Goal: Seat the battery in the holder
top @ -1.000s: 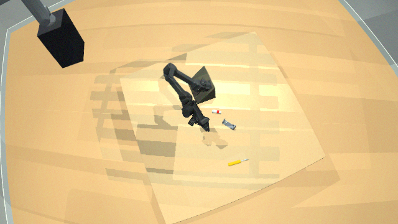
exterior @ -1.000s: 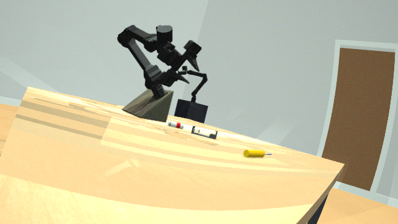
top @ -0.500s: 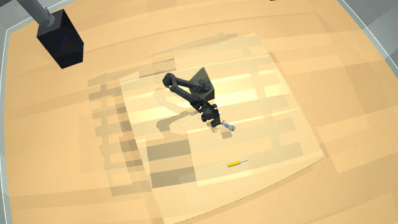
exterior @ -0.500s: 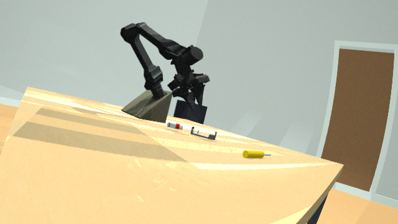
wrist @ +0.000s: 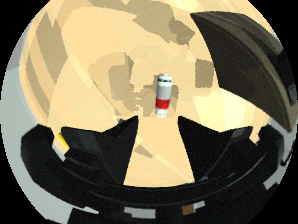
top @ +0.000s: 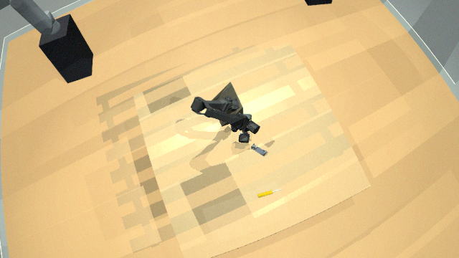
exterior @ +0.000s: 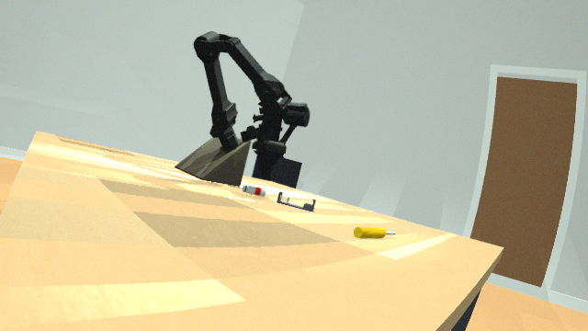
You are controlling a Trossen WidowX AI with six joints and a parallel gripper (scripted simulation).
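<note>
My gripper tip is now 5 cm above the battery, 1 cm to the left of it and 1 cm past it. Also, from my gripper tip: yellow screwdriver: 40 cm ahead, 5 cm to the left, 5 cm below.
</note>
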